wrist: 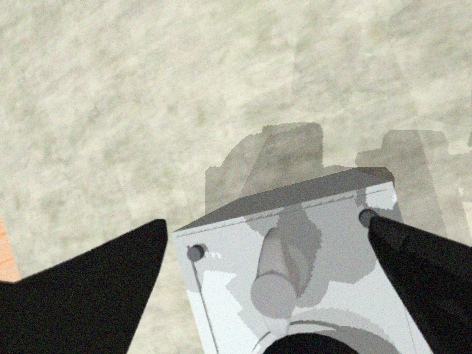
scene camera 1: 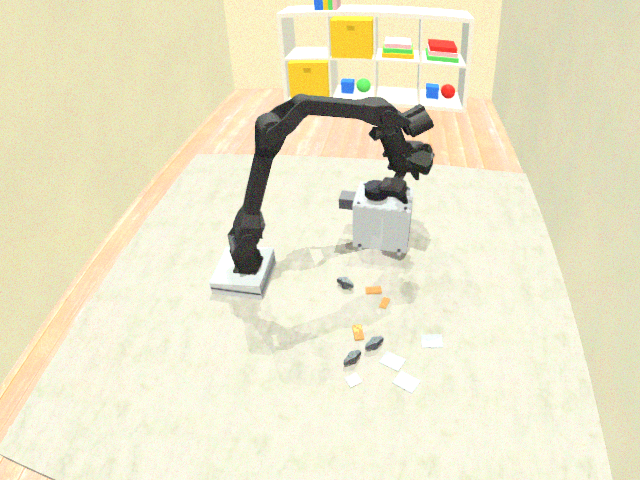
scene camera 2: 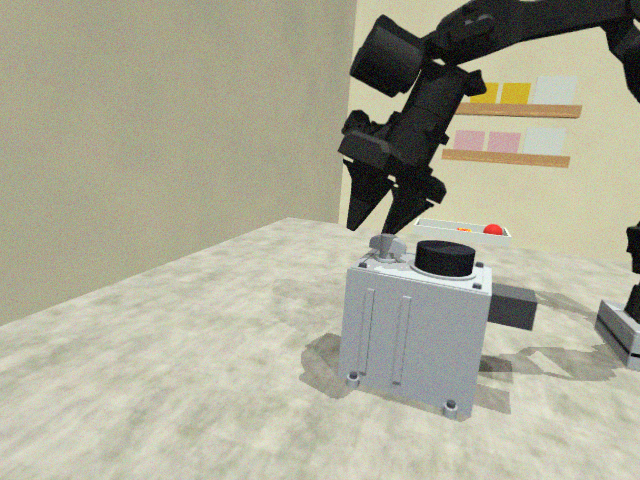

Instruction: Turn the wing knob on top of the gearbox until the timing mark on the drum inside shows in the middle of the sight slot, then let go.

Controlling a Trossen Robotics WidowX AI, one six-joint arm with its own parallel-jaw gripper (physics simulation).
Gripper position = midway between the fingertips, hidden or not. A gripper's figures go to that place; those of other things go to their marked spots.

The gripper (scene camera 2: pixel 368 234): 0.51 m from the lens. A gearbox (scene camera 2: pixel 415 328) is 0.46 m from the lens.
